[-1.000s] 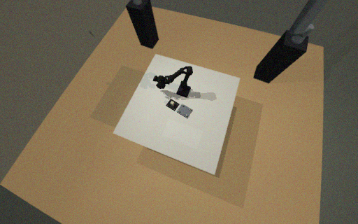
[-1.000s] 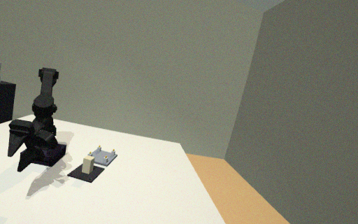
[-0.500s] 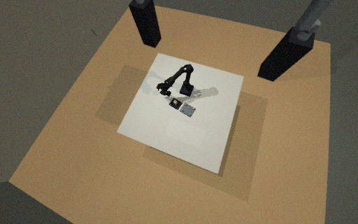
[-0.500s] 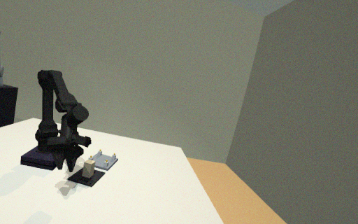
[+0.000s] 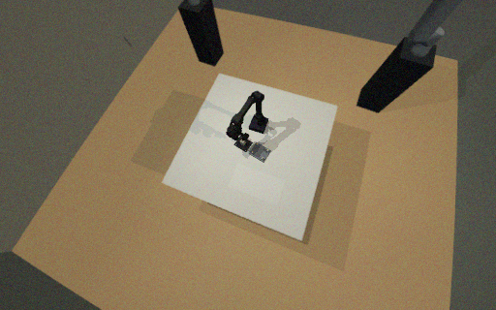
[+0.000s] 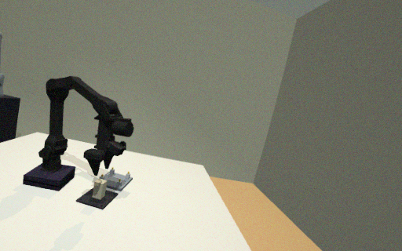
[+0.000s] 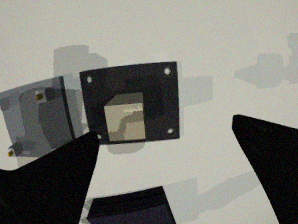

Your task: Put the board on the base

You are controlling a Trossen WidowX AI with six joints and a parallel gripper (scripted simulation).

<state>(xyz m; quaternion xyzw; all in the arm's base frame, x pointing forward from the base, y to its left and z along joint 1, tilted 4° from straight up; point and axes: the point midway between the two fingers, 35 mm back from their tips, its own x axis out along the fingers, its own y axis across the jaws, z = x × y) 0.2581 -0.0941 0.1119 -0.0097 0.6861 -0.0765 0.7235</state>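
The flat black board lies 11 cm below my gripper tip, 3 cm to the left of it and 1 cm behind it. Also, from my gripper tip: grey base 21 cm to the left, 13 cm below, 1 cm ahead.
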